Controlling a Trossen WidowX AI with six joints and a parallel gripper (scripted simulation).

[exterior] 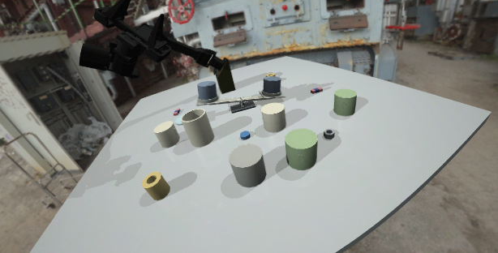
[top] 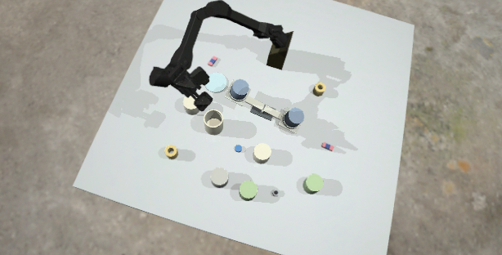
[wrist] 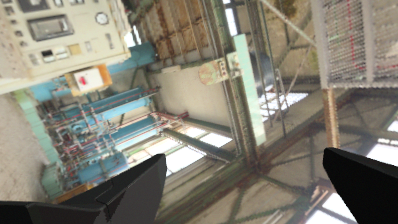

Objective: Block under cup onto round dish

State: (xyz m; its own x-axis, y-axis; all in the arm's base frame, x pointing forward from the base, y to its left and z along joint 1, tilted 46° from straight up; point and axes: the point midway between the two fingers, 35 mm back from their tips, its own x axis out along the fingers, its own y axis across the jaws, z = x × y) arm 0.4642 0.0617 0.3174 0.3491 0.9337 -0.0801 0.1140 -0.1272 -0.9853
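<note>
The mint-green block is 190 mm behind my gripper tip, 310 mm to the left of it and 360 mm below it. From my gripper tip the other things lie so: beige cup (50 mm behind, 10 mm to the left, 360 mm below); blue disc (140 mm to the left, 400 mm below); grey cylinder (140 mm ahead, 100 mm to the left, 370 mm below).
</note>
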